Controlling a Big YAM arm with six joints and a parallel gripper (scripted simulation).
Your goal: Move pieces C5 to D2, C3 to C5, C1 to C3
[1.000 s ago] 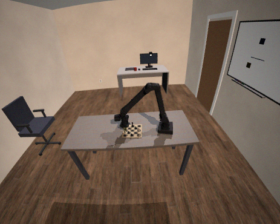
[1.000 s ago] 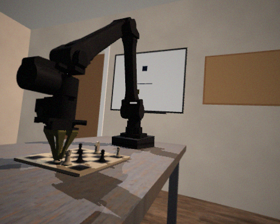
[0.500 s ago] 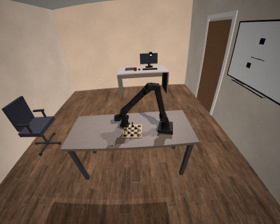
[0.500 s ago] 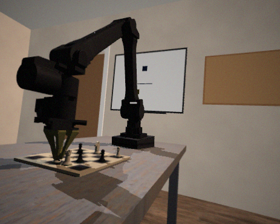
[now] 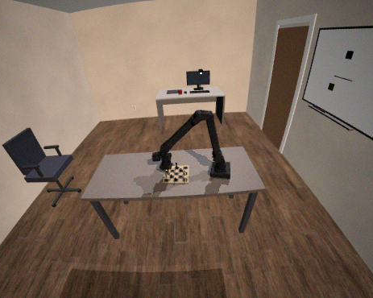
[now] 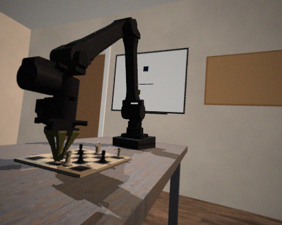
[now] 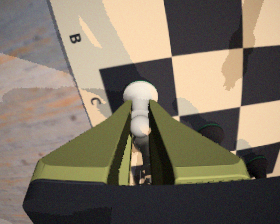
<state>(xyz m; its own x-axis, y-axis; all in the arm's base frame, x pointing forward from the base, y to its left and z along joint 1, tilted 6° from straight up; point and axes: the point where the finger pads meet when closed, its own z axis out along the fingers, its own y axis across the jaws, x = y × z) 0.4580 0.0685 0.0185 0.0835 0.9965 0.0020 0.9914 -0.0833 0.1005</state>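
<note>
Right now the white rook is 3 cm to the left of my hand. Also, from my hand: tall black piece (7 cm behind, 9 cm to the right, 2 cm above); then chessboard (8 cm behind, 1 cm to the right, 2 cm below).
</note>
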